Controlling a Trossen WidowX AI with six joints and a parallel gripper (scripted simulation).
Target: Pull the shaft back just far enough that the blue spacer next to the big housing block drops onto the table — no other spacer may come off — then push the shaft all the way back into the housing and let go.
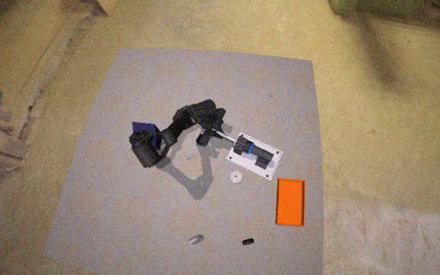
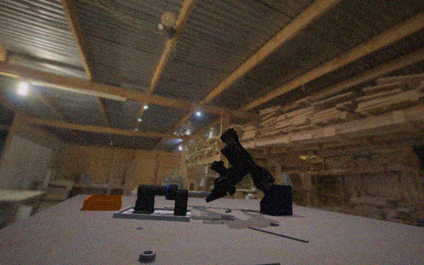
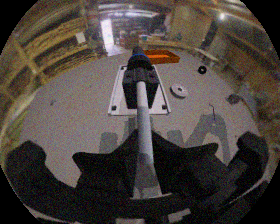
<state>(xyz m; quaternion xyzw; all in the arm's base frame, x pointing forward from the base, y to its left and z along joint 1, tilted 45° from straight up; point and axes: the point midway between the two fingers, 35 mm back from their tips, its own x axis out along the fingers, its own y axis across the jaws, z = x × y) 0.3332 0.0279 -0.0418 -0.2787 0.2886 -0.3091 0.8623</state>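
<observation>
My gripper tip is 50 mm short of the shaft, 20 mm to the left of it and 20 mm below it. Also, from my gripper tip: blue spacer: 130 mm ahead, 50 mm to the right, 20 mm above; grey cylinder: 460 mm to the right, 70 mm behind, 20 mm below; orange tray: 320 mm ahead, 260 mm to the right, 50 mm below.
</observation>
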